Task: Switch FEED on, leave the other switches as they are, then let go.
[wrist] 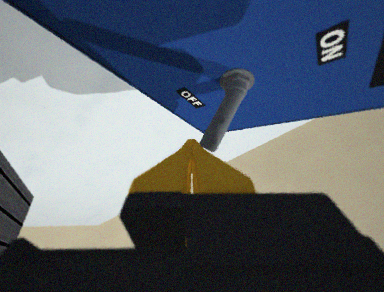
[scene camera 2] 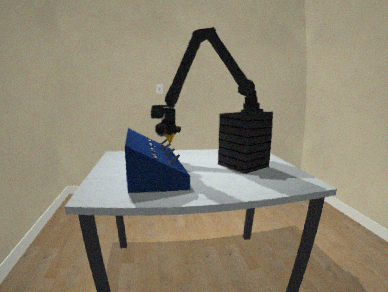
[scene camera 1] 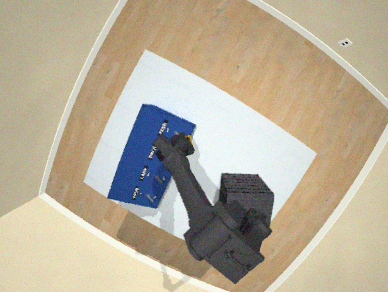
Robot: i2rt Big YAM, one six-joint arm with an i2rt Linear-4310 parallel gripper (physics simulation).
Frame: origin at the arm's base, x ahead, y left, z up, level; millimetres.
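Seen in the pictures: gripper, fingertip midpoint: (wrist: pixel 191 145) (scene camera 2: pixel 170 142) (scene camera 1: pixel 188 135); arm's base, origin of the base link: (scene camera 2: pixel 251 112) (scene camera 1: pixel 251 222).
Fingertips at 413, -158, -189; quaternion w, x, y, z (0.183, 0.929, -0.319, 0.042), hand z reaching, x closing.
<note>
Pixels of each thing's top centre, then the offset from my fingertips to it, as dx, dy, dz. "spot": a spot on its surface instead. Level surfaces: height alone.
- grey lever, middle of its top: (wrist: pixel 232 138) +37, +19, +26
- OFF label, surface spot: (wrist: pixel 191 97) spot: +21, +19, -28
- LAMP lever, middle of its top: (scene camera 1: pixel 158 180) +18, +258, +26
- VALVE lever, middle of its top: (scene camera 1: pixel 149 200) +8, +378, +26
- white table, its level: dz -105
A blue switch panel (scene camera 1: pixel 131 155) (scene camera 2: pixel 152 172) (wrist: pixel 285 75) with a sloped face stands on the table. Its FEED label (scene camera 1: pixel 163 127) is at the far end of the row. In the wrist view a grey lever (wrist: pixel 222 117), which looks like the FEED lever, leans toward the OFF label (wrist: pixel 191 97), away from the ON label (wrist: pixel 332 43). My gripper (scene camera 1: pixel 189 140) (scene camera 2: pixel 170 141) (wrist: pixel 191 145) is shut and empty. Its yellow tips are right beside the lever's free end; whether they touch is unclear. The arm hides the DRIVE lever in the top view.
The LAMP lever (scene camera 1: pixel 160 178) and VALVE lever (scene camera 1: pixel 151 198) stand along the same panel, toward its near end. A black ribbed block (scene camera 1: pixel 247 192) (scene camera 2: pixel 245 142) stands under the arm's base on the white table (scene camera 1: pixel 270 150) (scene camera 2: pixel 210 195).
</note>
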